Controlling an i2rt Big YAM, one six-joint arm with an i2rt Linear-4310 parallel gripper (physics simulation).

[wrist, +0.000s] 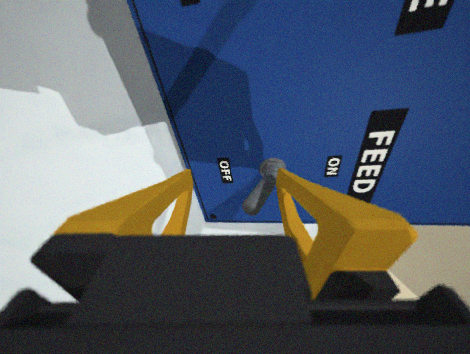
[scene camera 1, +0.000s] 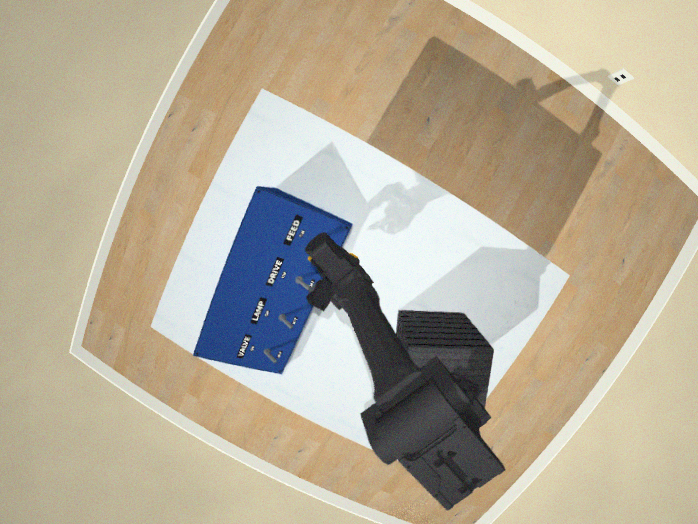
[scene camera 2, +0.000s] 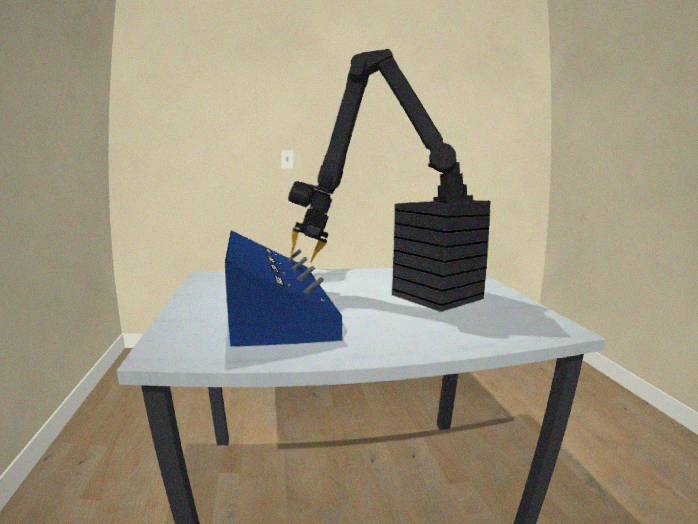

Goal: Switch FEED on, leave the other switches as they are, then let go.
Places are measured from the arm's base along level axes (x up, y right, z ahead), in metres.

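Where they show: gripper, fingertip midpoint: point(wrist: 234, 176) point(scene camera 2: 301, 258); arm's base at its link origin: point(scene camera 2: 452, 201).
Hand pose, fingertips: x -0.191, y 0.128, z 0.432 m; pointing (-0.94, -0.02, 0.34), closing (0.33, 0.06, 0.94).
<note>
Things, the pixels of their top centre, and the offset from my fingertips. Level surfaces: height alone.
- grey FEED lever at its top centre: point(wrist: 276, 204) dx +0.027, dy +0.011, dz +0.018 m
- DRIVE at its top centre: point(scene camera 1: 302, 285) dx +0.027, dy -0.109, dz +0.009 m
- LAMP at its top centre: point(scene camera 1: 285, 324) dx +0.027, dy -0.229, dz -0.001 m
- VALVE at its top centre: point(scene camera 2: 314, 277) point(scene camera 1: 269, 359) dx +0.027, dy -0.348, dz -0.011 m
- white table at its surface level: dx -0.104 m
A blue sloped switch box point(scene camera 1: 236, 270) point(scene camera 2: 276, 315) point(wrist: 320, 70) stands on the table. In the wrist view the grey FEED lever point(wrist: 259, 192) leans toward its OFF label point(wrist: 225, 170), away from the ON label point(wrist: 332, 166). My gripper point(wrist: 234, 176) point(scene camera 2: 302, 257) is partly open, with nothing gripped. The lever shows between the yellow fingers, close beside the right fingertip; contact cannot be told. In scene camera 1 the arm hides FEED's lever. The levers of DRIVE point(scene camera 1: 303, 283), LAMP point(scene camera 1: 286, 320) and VALVE point(scene camera 1: 271, 354) stand in a row, near their OFF labels.
The DRIVE lever stands closest to FEED's, beside my gripper's body in scene camera 1. The black ribbed pedestal point(scene camera 1: 445, 332) point(scene camera 2: 439, 253) carries the arm on the white table point(scene camera 1: 225, 163) point(scene camera 2: 405, 349), to the right of the box.
</note>
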